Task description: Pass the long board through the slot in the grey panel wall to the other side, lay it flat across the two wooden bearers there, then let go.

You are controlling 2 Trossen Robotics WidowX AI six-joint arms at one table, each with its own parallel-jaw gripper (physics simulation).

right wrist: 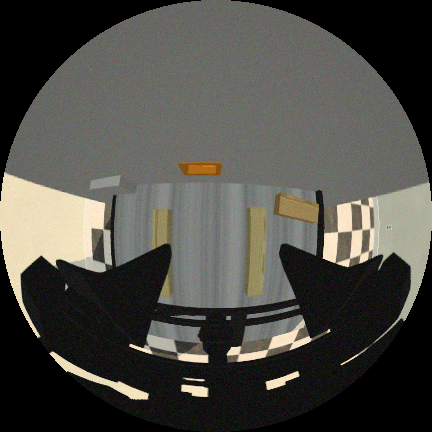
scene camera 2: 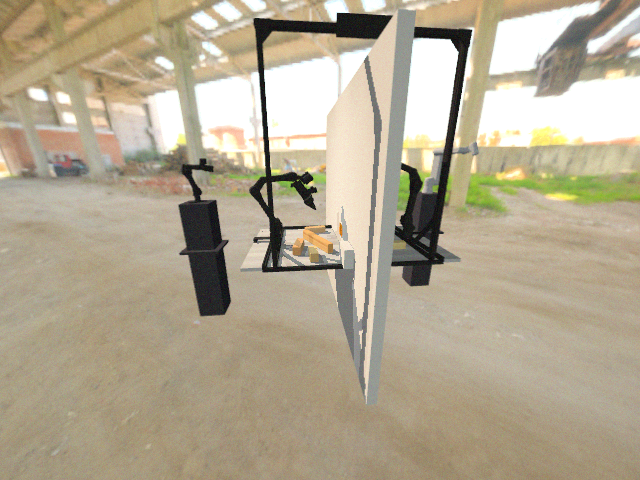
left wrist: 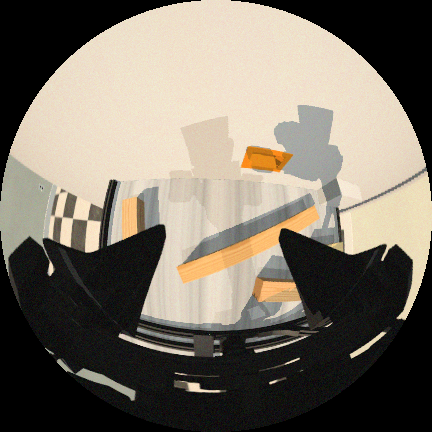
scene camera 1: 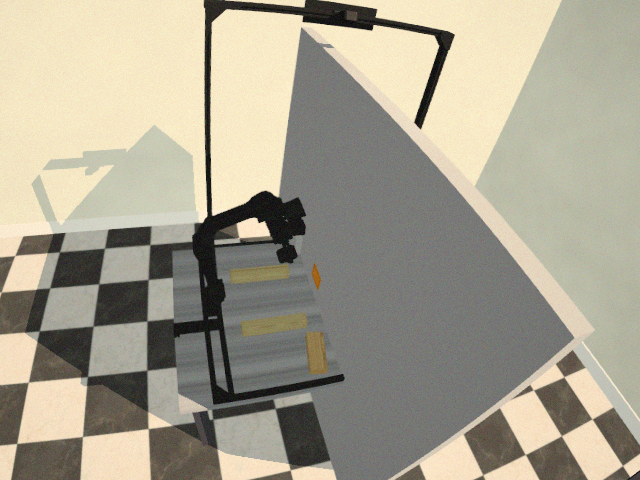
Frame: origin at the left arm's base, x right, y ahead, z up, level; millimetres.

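Seen in the pictures: left gripper, fingertip midpoint: (scene camera 2: 315,208) (left wrist: 224,232); right gripper, fingertip midpoint: (right wrist: 227,250); left arm's base, origin of the base link: (left wrist: 231,343); right arm's base, origin of the base link: (right wrist: 215,319) (scene camera 2: 407,236) (scene camera 1: 211,309).
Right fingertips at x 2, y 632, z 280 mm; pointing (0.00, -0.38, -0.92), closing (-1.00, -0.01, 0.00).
Observation:
Pixels of each thing's middle, then the offset from my right fingertips to it. "spot": a spot on its surface instead.
- long board, body centre: (left wrist: 257,242) (scene camera 2: 316,240) dx +38, dy -358, dz -270 mm
- orange-edged slot, surface spot: (left wrist: 266,159) (right wrist: 196,161) (scene camera 1: 321,277) spot: dx +55, dy -180, dz -221 mm
- yellowish block, body centre: (scene camera 2: 313,253) dx +256, dy -396, dz -275 mm
- wooden block, body centre: (right wrist: 297,208) (scene camera 1: 316,352) dx -255, dy -75, dz -281 mm
The long board (scene camera 2: 317,240) (left wrist: 250,243) lies slanted on the table, on the pale side of the panel wall (scene camera 1: 387,232) (scene camera 2: 356,139) (left wrist: 125,75) (right wrist: 215,90). The orange-edged slot (scene camera 1: 316,276) (scene camera 2: 340,228) (left wrist: 266,159) (right wrist: 201,169) is low in the wall. My left gripper (scene camera 2: 311,201) (left wrist: 224,232) is open and empty, above the board and apart from it. Two wooden bearers (scene camera 1: 259,274) (scene camera 1: 274,324) (right wrist: 162,225) (right wrist: 256,250) lie parallel on the grey side. My right gripper (scene camera 1: 286,254) (right wrist: 227,250) is open and empty above that side, near the wall; a finger partly hides one bearer in the right wrist view.
On the board's side lie a block (left wrist: 131,215) at the left and another block (scene camera 2: 298,246) (left wrist: 275,290) near the board. A yellowish block (scene camera 2: 313,254) is close by. A wooden block (scene camera 1: 316,352) (right wrist: 296,208) lies beside the bearers, near the wall. Black rails edge the table.

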